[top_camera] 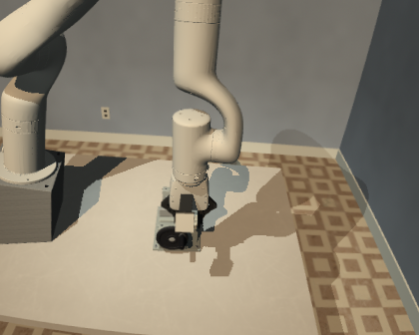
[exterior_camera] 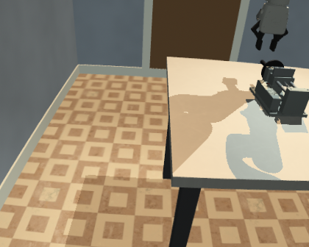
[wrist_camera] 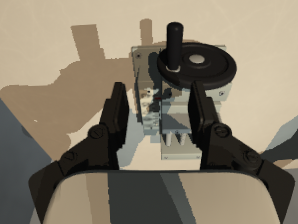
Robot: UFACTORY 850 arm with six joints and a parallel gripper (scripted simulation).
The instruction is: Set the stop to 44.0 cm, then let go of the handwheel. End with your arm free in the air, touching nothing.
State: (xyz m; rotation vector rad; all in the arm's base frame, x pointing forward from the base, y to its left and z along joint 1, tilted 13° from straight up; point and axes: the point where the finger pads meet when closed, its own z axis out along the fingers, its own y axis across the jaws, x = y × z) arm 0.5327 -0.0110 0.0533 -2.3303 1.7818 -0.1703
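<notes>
Now: the handwheel handle 1 cm behind my hand, 2 cm to the right of it and 8 cm below it. Also, from my hand: black handwheel: 2 cm behind, 8 cm below.
</notes>
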